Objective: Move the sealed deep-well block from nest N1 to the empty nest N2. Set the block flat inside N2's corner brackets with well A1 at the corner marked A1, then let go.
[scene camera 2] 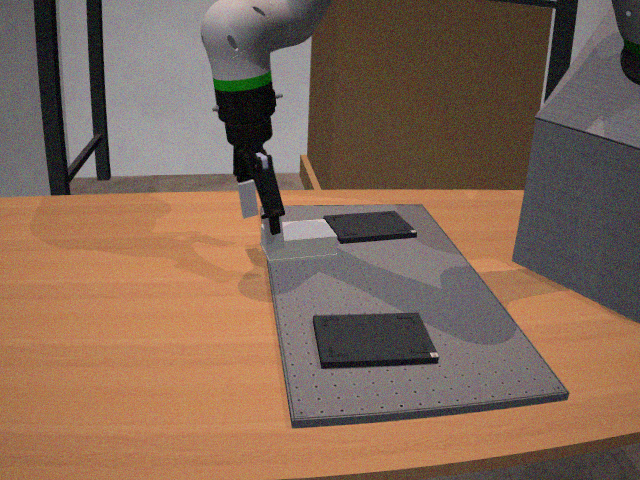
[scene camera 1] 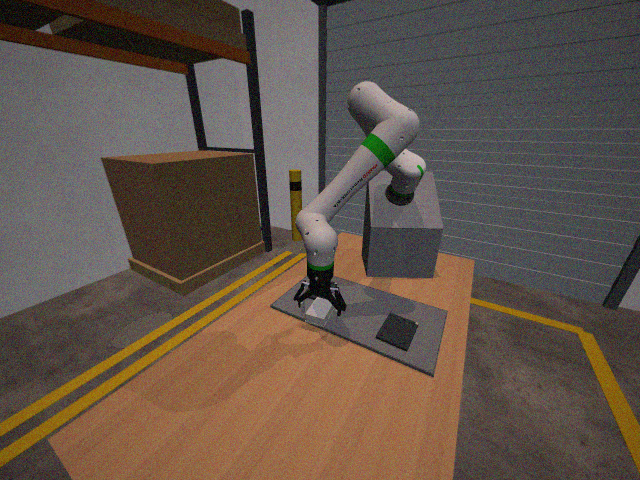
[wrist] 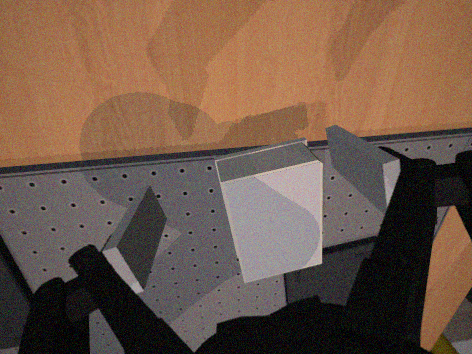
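Where they show: gripper, fingertip midpoint: (scene camera 2: 262,231) (scene camera 1: 319,316) (wrist: 241,175); arm's base at its link origin: (scene camera 1: 399,193).
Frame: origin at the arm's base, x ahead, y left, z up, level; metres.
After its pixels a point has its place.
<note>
The sealed deep-well block (scene camera 1: 318,310) @[x 0.652, y -0.106, z -0.376 m] (scene camera 2: 310,238) @[x 0.612, y -0.072, z -0.376 m] (wrist: 280,225) @[x 0.634, y -0.112, z -0.376 m], pale with a whitish top, sits on the perforated board at its long edge, outside the nests. In scene camera 2 it is beside the far dark nest (scene camera 2: 369,225) @[x 0.476, y -0.197, z -0.406 m], apparently N1, whose part also shows behind it in the wrist view (wrist: 312,286) @[x 0.498, y -0.175, z -0.406 m]. The other dark nest (scene camera 1: 397,331) @[x 0.564, y 0.203, z -0.406 m] (scene camera 2: 374,339) @[x 0.553, y 0.211, z -0.406 m], apparently N2, is empty; its edge shows in the wrist view (wrist: 11,305) @[x 0.541, y 0.157, z -0.406 m]. My gripper (scene camera 1: 319,305) @[x 0.697, y -0.074, z -0.363 m] (scene camera 2: 261,218) @[x 0.697, y -0.074, z -0.363 m] (wrist: 241,175) @[x 0.697, y -0.074, z -0.363 m] is open, its fingers wide on either side of the block. The A1 marks are not readable.
The perforated board (scene camera 1: 361,336) @[x 0.652, y 0.090, z -0.418 m] (scene camera 2: 361,392) @[x 0.590, y 0.313, z -0.418 m] (wrist: 55,205) @[x 0.651, y 0.085, z -0.418 m] lies on the wooden table (scene camera 1: 310,408) @[x 0.980, y 0.072, z -0.431 m] (scene camera 2: 129,361) @[x 0.899, y 0.215, z -0.431 m] (wrist: 280,60) @[x 0.764, y -0.118, z -0.431 m]. The grey robot pedestal (scene camera 1: 402,253) @[x 0.123, y 0.086, z -0.283 m] (scene camera 2: 578,206) @[x 0.150, y 0.037, z -0.273 m] stands behind it. A large brown crate (scene camera 1: 191,211) and a yellow post (scene camera 1: 295,206) stand beyond the table.
</note>
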